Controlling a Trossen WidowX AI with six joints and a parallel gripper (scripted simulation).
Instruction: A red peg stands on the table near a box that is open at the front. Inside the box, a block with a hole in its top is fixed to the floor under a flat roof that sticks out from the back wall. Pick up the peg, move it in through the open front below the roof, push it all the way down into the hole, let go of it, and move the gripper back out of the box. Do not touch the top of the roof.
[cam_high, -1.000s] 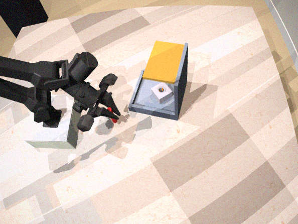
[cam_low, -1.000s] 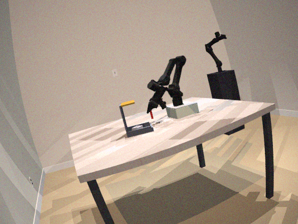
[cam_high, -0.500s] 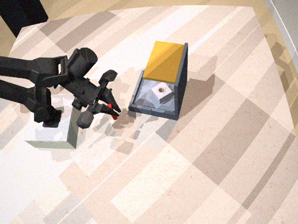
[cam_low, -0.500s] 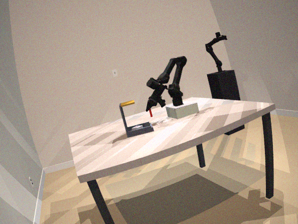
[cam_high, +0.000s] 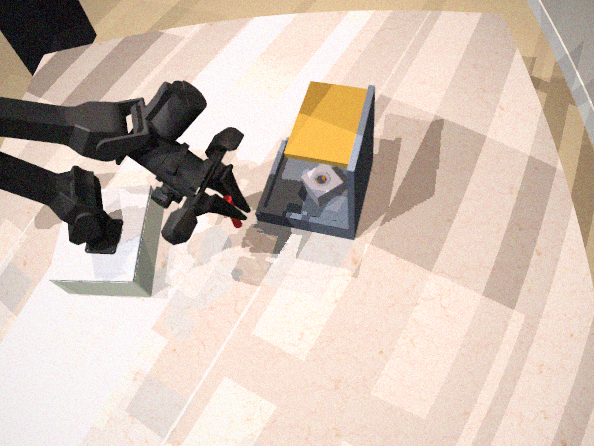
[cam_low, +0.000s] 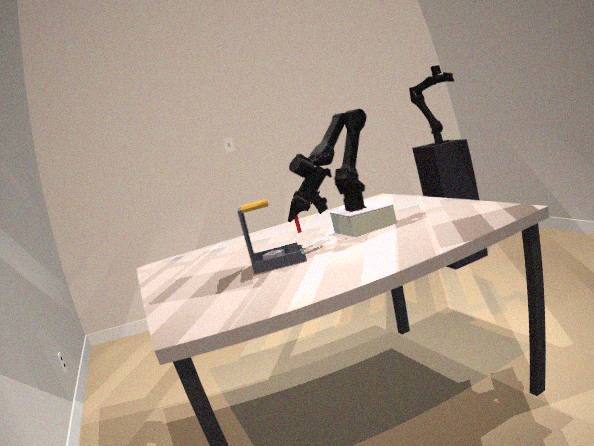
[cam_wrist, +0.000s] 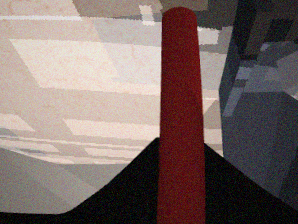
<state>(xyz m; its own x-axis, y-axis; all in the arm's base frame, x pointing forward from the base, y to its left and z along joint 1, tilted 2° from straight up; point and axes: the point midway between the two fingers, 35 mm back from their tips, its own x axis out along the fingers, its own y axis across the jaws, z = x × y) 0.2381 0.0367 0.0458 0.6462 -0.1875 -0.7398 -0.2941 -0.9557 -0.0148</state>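
My gripper tip is 170 mm short of the box back wall and 90 mm to the right of it. Round my gripper tip: roof (120 mm ahead, 100 mm to the left, 100 mm above); then red peg (30 mm behind, 10 mm to the left, 10 mm below).
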